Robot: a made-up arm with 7 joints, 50 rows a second.
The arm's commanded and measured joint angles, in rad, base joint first. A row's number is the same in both.
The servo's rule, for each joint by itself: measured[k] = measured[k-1] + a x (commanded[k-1-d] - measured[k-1]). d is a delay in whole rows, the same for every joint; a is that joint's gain. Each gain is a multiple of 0.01, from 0.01 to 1. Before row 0 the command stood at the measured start. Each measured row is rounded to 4 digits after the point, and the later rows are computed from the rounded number. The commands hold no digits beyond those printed.
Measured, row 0:
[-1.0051, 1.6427, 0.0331, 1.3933, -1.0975, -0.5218, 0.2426]
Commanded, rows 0 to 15:
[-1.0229, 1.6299, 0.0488, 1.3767, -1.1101, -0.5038, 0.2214]
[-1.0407, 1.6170, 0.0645, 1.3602, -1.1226, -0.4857, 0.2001]
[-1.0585, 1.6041, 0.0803, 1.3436, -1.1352, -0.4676, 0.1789]
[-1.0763, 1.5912, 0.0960, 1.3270, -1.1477, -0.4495, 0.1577]
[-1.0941, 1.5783, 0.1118, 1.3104, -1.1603, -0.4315, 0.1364]
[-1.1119, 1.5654, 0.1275, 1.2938, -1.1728, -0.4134, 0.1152]
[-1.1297, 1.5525, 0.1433, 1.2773, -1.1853, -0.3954, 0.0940]
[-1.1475, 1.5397, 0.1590, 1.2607, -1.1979, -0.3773, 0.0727]
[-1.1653, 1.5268, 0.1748, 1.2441, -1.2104, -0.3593, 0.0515]
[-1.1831, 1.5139, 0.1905, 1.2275, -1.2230, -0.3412, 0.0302]
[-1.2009, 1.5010, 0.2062, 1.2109, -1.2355, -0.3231, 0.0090]
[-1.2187, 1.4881, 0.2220, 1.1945, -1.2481, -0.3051, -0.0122]
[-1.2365, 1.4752, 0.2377, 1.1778, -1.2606, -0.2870, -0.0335]
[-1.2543, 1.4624, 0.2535, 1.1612, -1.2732, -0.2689, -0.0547]
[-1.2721, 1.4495, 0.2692, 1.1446, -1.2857, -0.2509, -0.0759]
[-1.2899, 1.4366, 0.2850, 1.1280, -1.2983, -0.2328, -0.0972]
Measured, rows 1 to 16:
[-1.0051, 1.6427, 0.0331, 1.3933, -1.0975, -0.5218, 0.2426]
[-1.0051, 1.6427, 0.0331, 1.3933, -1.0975, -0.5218, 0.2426]
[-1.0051, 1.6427, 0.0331, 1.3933, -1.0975, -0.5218, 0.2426]
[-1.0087, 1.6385, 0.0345, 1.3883, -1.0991, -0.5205, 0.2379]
[-1.0151, 1.6314, 0.0372, 1.3799, -1.1022, -0.5181, 0.2296]
[-1.0238, 1.6224, 0.0411, 1.3690, -1.1065, -0.5146, 0.2184]
[-1.0343, 1.6121, 0.0460, 1.3564, -1.1119, -0.5100, 0.2050]
[-1.0463, 1.6009, 0.0519, 1.3426, -1.1182, -0.5045, 0.1899]
[-1.0594, 1.5892, 0.0587, 1.3280, -1.1253, -0.4981, 0.1735]
[-1.0735, 1.5771, 0.0663, 1.3128, -1.1331, -0.4909, 0.1560]
[-1.0883, 1.5648, 0.0746, 1.2972, -1.1415, -0.4829, 0.1377]
[-1.1037, 1.5523, 0.0836, 1.2813, -1.1505, -0.4742, 0.1187]
[-1.1196, 1.5396, 0.0932, 1.2652, -1.1599, -0.4649, 0.0992]
[-1.1359, 1.5269, 0.1034, 1.2489, -1.1697, -0.4550, 0.0794]
[-1.1525, 1.5141, 0.1141, 1.2326, -1.1799, -0.4445, 0.0592]
[-1.1693, 1.5013, 0.1252, 1.2162, -1.1904, -0.4335, 0.0388]
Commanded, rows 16 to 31:
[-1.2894, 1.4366, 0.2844, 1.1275, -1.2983, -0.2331, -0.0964]
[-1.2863, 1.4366, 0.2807, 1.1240, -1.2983, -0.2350, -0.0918]
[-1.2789, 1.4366, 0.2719, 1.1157, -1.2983, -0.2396, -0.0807]
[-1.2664, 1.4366, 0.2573, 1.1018, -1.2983, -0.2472, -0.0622]
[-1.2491, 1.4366, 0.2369, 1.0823, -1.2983, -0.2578, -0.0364]
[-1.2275, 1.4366, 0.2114, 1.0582, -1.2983, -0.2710, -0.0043]
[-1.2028, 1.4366, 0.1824, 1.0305, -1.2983, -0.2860, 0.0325]
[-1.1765, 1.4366, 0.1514, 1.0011, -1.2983, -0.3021, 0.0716]
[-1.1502, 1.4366, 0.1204, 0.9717, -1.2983, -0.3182, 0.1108]
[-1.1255, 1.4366, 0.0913, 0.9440, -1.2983, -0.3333, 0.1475]
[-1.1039, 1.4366, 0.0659, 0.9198, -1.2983, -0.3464, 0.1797]
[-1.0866, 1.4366, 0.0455, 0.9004, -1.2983, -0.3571, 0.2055]
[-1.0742, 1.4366, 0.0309, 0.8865, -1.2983, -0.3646, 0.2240]
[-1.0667, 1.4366, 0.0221, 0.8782, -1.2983, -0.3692, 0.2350]
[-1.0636, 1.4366, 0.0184, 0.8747, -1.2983, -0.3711, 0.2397]
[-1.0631, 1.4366, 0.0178, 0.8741, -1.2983, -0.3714, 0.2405]
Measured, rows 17 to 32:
[-1.1863, 1.4885, 0.1367, 1.1997, -1.2012, -0.4220, 0.0182]
[-1.2035, 1.4756, 0.1486, 1.1832, -1.2122, -0.4100, -0.0025]
[-1.2208, 1.4627, 0.1609, 1.1666, -1.2234, -0.3976, -0.0233]
[-1.2345, 1.4541, 0.1720, 1.1549, -1.2331, -0.3861, -0.0394]
[-1.2449, 1.4483, 0.1818, 1.1456, -1.2416, -0.3755, -0.0509]
[-1.2517, 1.4444, 0.1899, 1.1366, -1.2490, -0.3660, -0.0575]
[-1.2546, 1.4418, 0.1960, 1.1262, -1.2554, -0.3577, -0.0585]
[-1.2535, 1.4401, 0.1997, 1.1130, -1.2610, -0.3507, -0.0536]
[-1.2483, 1.4389, 0.2008, 1.0966, -1.2658, -0.3451, -0.0428]
[-1.2392, 1.4381, 0.1991, 1.0768, -1.2700, -0.3410, -0.0262]
[-1.2267, 1.4376, 0.1948, 1.0541, -1.2737, -0.3383, -0.0047]
[-1.2114, 1.4373, 0.1881, 1.0294, -1.2769, -0.3369, 0.0207]
[-1.1942, 1.4371, 0.1794, 1.0038, -1.2797, -0.3366, 0.0486]
[-1.1761, 1.4369, 0.1692, 0.9786, -1.2821, -0.3373, 0.0774]
[-1.1582, 1.4368, 0.1581, 0.9551, -1.2842, -0.3387, 0.1056]
[-1.1414, 1.4367, 0.1467, 0.9345, -1.2860, -0.3405, 0.1316]

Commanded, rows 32 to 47:
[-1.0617, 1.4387, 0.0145, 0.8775, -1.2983, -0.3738, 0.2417]
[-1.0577, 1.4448, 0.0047, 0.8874, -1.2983, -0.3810, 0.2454]
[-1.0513, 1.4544, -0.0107, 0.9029, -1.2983, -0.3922, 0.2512]
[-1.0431, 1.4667, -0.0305, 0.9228, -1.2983, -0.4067, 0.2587]
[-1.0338, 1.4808, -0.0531, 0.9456, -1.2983, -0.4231, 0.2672]
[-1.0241, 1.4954, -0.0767, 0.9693, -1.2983, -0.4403, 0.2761]
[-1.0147, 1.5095, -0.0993, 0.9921, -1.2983, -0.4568, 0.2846]
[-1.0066, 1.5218, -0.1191, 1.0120, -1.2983, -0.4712, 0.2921]
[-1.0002, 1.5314, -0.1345, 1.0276, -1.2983, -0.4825, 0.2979]
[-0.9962, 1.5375, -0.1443, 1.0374, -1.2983, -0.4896, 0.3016]
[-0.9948, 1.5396, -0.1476, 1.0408, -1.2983, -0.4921, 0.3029]
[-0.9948, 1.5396, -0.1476, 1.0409, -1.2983, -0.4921, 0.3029]
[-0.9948, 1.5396, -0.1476, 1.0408, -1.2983, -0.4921, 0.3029]
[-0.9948, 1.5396, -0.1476, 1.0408, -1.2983, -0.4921, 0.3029]
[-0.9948, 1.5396, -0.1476, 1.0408, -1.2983, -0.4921, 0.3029]
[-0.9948, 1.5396, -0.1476, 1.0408, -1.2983, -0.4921, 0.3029]
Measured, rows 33 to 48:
[-1.1265, 1.4367, 0.1355, 0.9176, -1.2876, -0.3425, 0.1543]
[-1.1139, 1.4367, 0.1250, 0.9047, -1.2890, -0.3445, 0.1731]
[-1.1037, 1.4367, 0.1154, 0.8955, -1.2902, -0.3464, 0.1879]
[-1.0953, 1.4374, 0.1063, 0.8901, -1.2913, -0.3483, 0.1997]
[-1.0878, 1.4398, 0.0972, 0.8893, -1.2922, -0.3506, 0.2098]
[-1.0805, 1.4446, 0.0875, 0.8934, -1.2930, -0.3535, 0.2189]
[-1.0730, 1.4519, 0.0769, 0.9022, -1.2937, -0.3572, 0.2277]
[-1.0652, 1.4614, 0.0652, 0.9152, -1.2943, -0.3618, 0.2364]
[-1.0570, 1.4726, 0.0524, 0.9314, -1.2948, -0.3673, 0.2451]
[-1.0485, 1.4848, 0.0387, 0.9496, -1.2953, -0.3736, 0.2538]
[-1.0401, 1.4970, 0.0245, 0.9683, -1.2957, -0.3804, 0.2622]
[-1.0321, 1.5084, 0.0102, 0.9861, -1.2960, -0.3875, 0.2701]
[-1.0249, 1.5180, -0.0037, 1.0015, -1.2963, -0.3946, 0.2770]
[-1.0189, 1.5251, -0.0167, 1.0133, -1.2966, -0.4014, 0.2827]
[-1.0141, 1.5299, -0.0285, 1.0216, -1.2968, -0.4077, 0.2871]
[-1.0102, 1.5331, -0.0392, 1.0274, -1.2970, -0.4136, 0.2906]

